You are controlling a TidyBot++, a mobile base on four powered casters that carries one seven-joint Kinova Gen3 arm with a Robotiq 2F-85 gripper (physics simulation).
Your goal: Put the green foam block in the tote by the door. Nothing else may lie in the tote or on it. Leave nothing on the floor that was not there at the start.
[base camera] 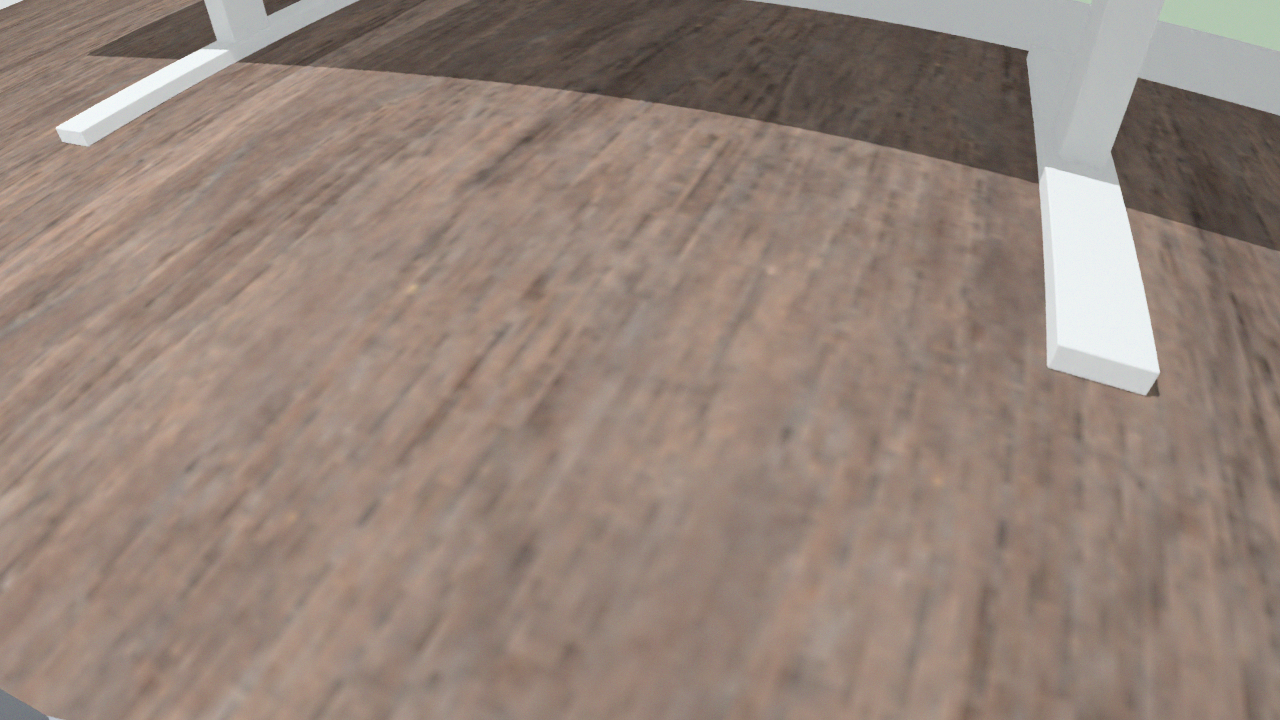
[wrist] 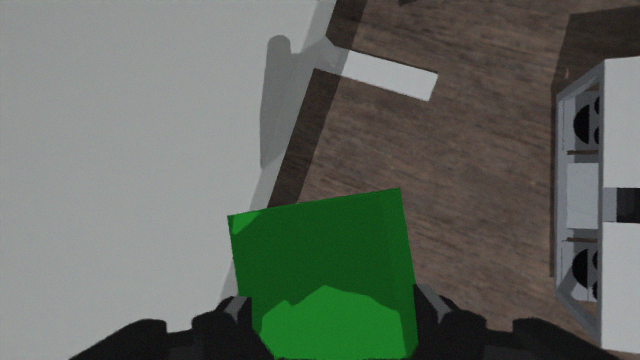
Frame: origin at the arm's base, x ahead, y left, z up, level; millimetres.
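Where they show: gripper, fingertip midpoint: point(wrist: 335, 307).
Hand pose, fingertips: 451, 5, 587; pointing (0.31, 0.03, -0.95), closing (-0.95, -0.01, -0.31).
After its pixels a point has its place, as x, y, z.
The green foam block point(wrist: 325, 250) {446, -27, 618} is held between the two black fingers of my gripper point(wrist: 335, 307) {451, 5, 587} in the wrist view, turned slightly relative to the fingers. My gripper is shut on it, high above the floor and beside the edge of a pale table top. The block hides part of the table edge and of the floor below. The tote and the door do not show in either view. The gripper does not show in the base camera view.
The pale table top point(wrist: 125, 150) {606, -69, 553} fills the left of the wrist view. White table feet point(base camera: 1096, 277) {539, -339, -372} point(wrist: 390, 75) {568, -352, -372} point(base camera: 147, 94) {980, 779, -373} stand on the wooden floor point(base camera: 626, 402) {421, 33, -397} point(wrist: 475, 165) {328, -78, -396}. My white base point(wrist: 621, 125) {127, -136, -14} is at the right of the wrist view. A pale wall runs behind the table legs.
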